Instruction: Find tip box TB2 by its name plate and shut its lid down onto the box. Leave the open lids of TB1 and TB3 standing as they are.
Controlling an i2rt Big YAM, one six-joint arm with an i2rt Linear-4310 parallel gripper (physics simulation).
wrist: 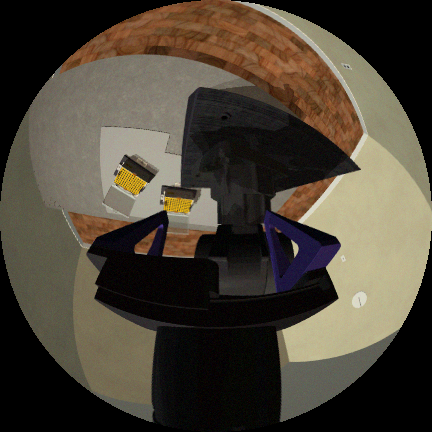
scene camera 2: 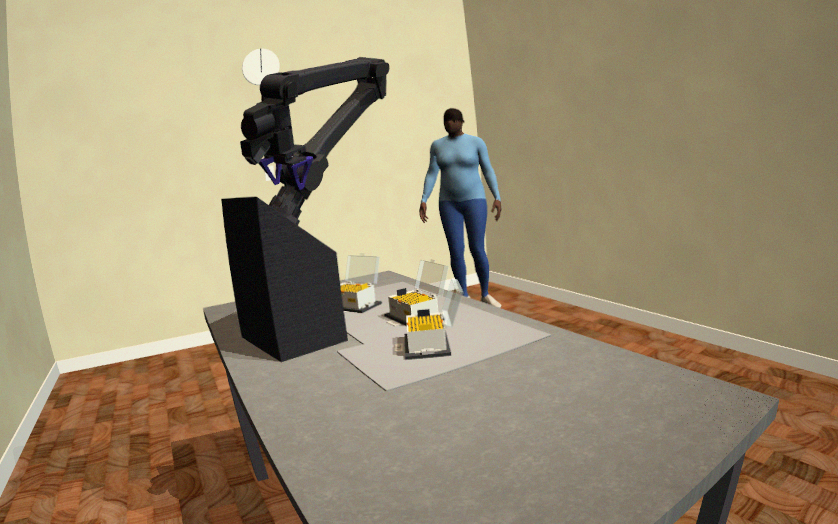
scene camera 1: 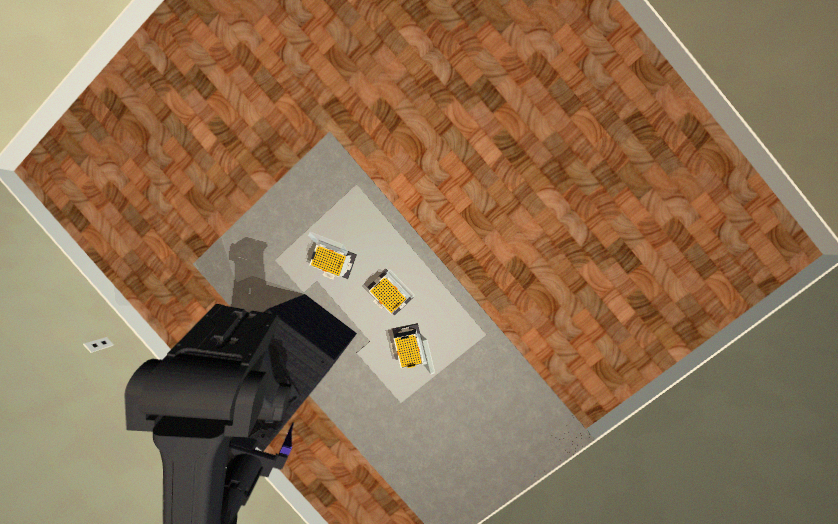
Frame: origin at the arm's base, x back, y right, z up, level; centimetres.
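Seen in the pictures: gripper, fingertip midpoint: (wrist: 215,215) (scene camera 2: 288,186); arm's base, link origin: (wrist: 241,164) (scene camera 2: 278,220).
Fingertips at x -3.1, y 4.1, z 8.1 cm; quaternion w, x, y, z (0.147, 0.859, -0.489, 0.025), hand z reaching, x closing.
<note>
Offsets run from my fingertips to a thing's top centre. Level surfaces: height alone.
Three white tip boxes with yellow tip racks stand on the pale mat, each with its clear lid open: one box @(dy -29.9, dx -18.3, dz -34.1 cm) (scene camera 1: 328,260) (scene camera 2: 358,299) at the far end, a middle box @(dy -7.9, dx -31.5, dz -33.2 cm) (scene camera 1: 388,294) (scene camera 2: 412,305) (wrist: 178,205), and a box @(dy +14.1, dx -26.5, dz -33.2 cm) (scene camera 1: 408,350) (scene camera 2: 425,339) (wrist: 130,181) at the near end in scene camera 2. The far box does not show in the wrist view. The name plates are too small to read, so I cannot tell which box is TB2. My gripper (scene camera 2: 288,184) (wrist: 215,215) is open and empty, high above the table and well away from the boxes.
A tall black pedestal (scene camera 2: 302,296) (wrist: 240,125) stands on the grey table @(dz -41.0 cm) (scene camera 1: 432,432) (scene camera 2: 525,444) beside the pale mat @(dz -40.7 cm) (scene camera 1: 457,327) (scene camera 2: 494,342) (wrist: 112,140). A person (scene camera 2: 460,166) in blue stands on the floor behind the table.
</note>
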